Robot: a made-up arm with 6 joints.
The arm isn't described. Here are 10 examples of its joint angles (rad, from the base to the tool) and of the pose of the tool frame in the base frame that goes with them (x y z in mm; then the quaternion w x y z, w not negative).
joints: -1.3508 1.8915 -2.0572 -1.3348 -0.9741 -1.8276
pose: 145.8 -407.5 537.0 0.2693 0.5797 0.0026 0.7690
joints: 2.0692 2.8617 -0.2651 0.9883 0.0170 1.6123
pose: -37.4 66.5 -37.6 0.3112 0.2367 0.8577 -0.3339
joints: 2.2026 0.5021 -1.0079 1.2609 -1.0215 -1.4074
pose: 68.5 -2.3 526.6 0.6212 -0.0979 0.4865 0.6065
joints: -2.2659 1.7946 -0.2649 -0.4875 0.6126 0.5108
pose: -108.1 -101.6 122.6 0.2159 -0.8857 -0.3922 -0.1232
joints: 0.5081 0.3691 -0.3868 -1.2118 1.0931 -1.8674
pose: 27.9 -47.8 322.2 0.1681 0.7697 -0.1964 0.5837
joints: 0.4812 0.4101 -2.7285 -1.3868 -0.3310 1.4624
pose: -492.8 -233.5 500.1 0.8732 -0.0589 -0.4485 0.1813
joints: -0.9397 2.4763 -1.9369 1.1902 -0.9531 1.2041
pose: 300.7 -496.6 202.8 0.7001 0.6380 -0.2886 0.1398
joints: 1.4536 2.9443 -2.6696 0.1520 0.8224 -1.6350
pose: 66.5 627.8 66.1 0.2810 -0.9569 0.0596 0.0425
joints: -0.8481 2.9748 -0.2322 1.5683 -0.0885 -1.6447
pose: 29.9 -42.6 -36.5 0.4783 -0.3009 -0.8014 -0.1960
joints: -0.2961 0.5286 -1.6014 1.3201 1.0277 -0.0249
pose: -128.6 96.9 610.2 0.6800 -0.1141 0.5408 0.4817
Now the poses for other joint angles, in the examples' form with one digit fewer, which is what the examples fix.
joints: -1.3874 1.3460 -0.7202 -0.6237 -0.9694 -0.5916
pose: 80 -254 363 0.432 -0.084 0.592 -0.675
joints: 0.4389 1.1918 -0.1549 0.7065 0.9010 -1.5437
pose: 62 66 193 0.014 -0.640 0.718 0.272
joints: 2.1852 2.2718 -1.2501 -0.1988 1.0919 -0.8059
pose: -218 329 93 0.125 0.971 -0.009 0.201
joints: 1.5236 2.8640 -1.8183 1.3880 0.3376 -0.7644
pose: 3 533 -81 0.011 0.458 -0.833 -0.311
